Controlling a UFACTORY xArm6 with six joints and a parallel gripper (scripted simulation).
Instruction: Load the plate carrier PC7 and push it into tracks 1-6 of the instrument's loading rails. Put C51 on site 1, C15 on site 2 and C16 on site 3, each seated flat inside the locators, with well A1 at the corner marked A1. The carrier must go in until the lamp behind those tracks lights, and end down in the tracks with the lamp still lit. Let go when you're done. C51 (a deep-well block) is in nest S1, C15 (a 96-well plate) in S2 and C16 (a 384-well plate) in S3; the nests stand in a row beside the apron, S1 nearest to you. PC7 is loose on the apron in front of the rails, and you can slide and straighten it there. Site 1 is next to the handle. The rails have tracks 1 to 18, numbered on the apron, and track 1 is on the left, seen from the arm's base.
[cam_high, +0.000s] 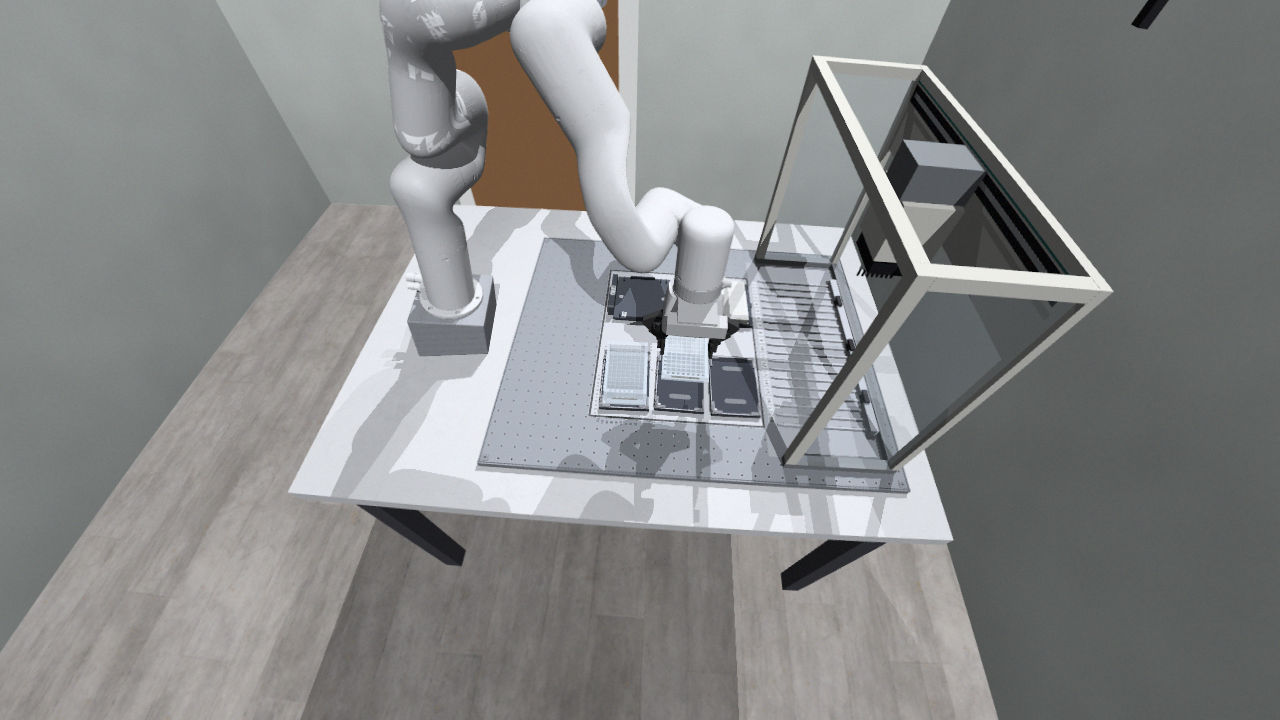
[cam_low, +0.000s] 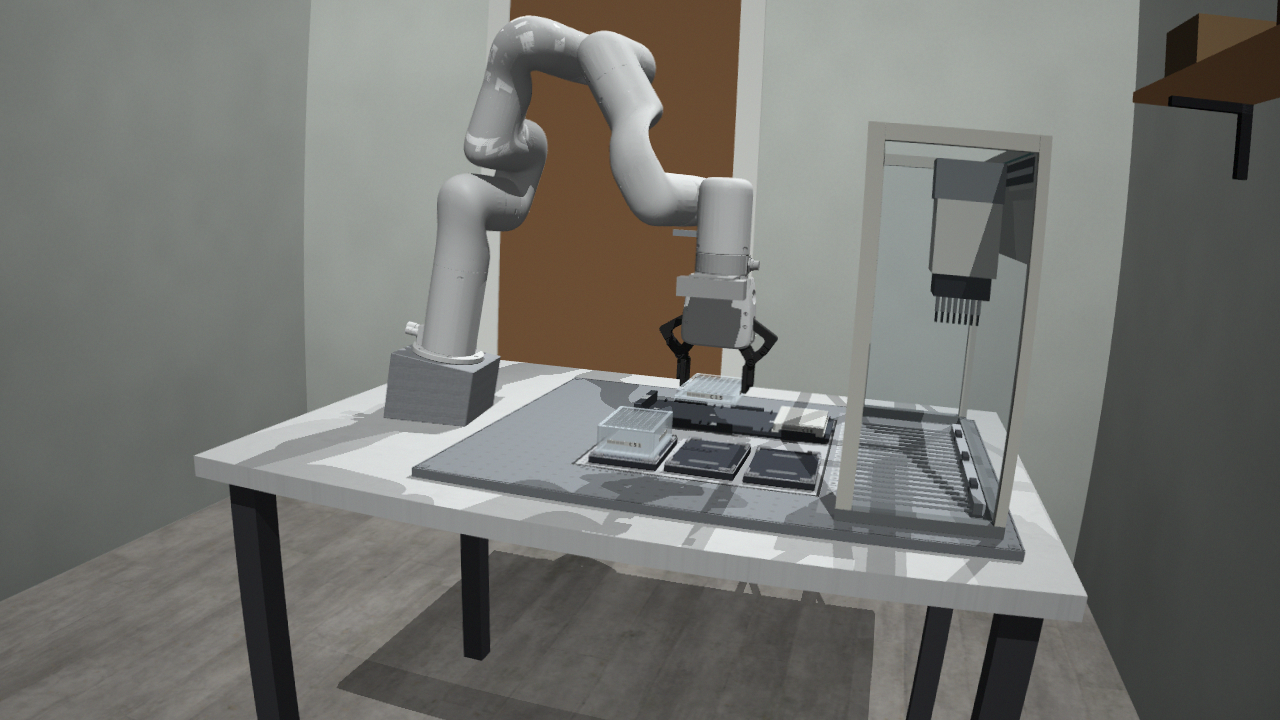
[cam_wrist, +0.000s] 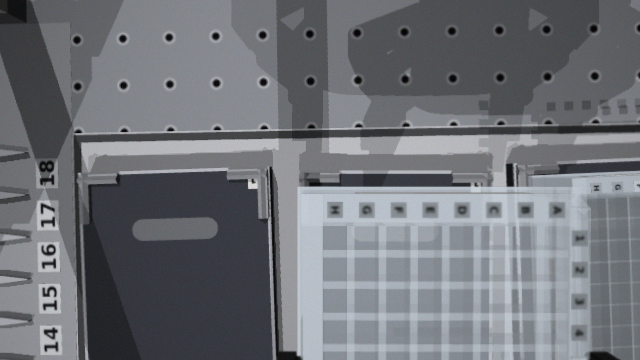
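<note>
The dark carrier PC7 lies 23 cm to the left of my hand and 10 cm below it. Also, from my hand: front post: 20 cm ahead, 16 cm to the right, 13 cm above; nest S3: 12 cm below, 11 cm ahead; nest S2: 12 cm below.
</note>
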